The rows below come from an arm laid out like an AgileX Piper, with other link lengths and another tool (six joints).
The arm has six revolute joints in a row. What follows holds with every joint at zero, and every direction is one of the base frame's.
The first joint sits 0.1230 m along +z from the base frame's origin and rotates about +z.
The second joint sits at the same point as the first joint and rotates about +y.
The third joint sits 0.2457 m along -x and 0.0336 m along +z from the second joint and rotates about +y.
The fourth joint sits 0.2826 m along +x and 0.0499 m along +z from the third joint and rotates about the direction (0.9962, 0, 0.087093).
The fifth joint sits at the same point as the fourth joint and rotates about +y.
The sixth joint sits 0.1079 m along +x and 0.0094 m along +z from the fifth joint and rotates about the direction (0.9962, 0, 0.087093).
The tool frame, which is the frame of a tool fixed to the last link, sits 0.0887 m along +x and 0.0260 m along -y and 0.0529 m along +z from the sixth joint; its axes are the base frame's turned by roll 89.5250, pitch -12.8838 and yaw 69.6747 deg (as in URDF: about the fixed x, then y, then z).
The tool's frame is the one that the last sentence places.
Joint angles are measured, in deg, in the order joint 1, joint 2, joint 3, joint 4, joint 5, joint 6. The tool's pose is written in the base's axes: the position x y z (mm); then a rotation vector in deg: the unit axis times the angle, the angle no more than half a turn. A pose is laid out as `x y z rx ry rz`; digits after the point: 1 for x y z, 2 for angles.
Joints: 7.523, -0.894, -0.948, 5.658, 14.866, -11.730
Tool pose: 241.0 15.9 230.8 84.00 64.80 58.02
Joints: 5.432, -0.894, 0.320, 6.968, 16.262, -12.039
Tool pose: 243.3 8.2 214.8 87.07 65.03 55.53
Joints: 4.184, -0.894, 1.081, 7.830, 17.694, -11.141
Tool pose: 244.3 3.1 202.6 90.30 65.17 54.24
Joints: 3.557, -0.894, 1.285, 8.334, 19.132, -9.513
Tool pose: 244.4 0.1 194.9 93.36 65.14 53.82
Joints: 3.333, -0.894, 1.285, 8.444, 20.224, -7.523
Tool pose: 244.2 -1.9 190.1 95.99 64.91 53.89
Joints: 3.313, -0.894, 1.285, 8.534, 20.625, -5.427
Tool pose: 244.1 -3.3 187.6 98.27 64.21 54.57
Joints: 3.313, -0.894, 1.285, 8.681, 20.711, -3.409
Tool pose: 243.9 -4.7 186.3 100.35 63.28 55.48
